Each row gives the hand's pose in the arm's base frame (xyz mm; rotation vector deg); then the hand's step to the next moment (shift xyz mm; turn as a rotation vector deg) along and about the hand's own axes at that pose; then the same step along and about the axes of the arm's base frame.
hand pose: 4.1 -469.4 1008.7 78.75 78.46 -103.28
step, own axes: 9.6 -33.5 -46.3 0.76 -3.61 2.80
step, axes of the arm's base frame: -11.9 56.4 5.7 -4.44 -1.04 0.78
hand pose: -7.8 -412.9 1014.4 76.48 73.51 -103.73
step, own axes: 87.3 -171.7 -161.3 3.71 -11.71 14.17
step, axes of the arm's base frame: -109.8 224.5 -25.9 -16.94 -7.88 1.66
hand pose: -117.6 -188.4 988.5 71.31 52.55 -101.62
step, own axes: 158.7 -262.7 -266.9 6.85 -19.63 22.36
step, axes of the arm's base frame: -161.4 321.9 -189.2 -27.97 -12.10 1.82
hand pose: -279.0 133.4 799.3 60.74 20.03 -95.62
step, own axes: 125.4 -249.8 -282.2 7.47 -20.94 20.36
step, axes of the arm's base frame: -92.4 210.0 -324.2 -28.21 -10.62 -0.15
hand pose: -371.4 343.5 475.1 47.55 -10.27 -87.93
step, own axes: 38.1 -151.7 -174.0 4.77 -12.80 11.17
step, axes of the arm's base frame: -16.1 53.4 -227.2 -16.48 -6.22 -1.09
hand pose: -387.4 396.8 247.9 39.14 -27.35 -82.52
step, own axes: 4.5 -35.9 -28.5 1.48 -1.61 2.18
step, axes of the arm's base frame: -6.7 -0.4 -45.6 -2.51 -1.76 0.34
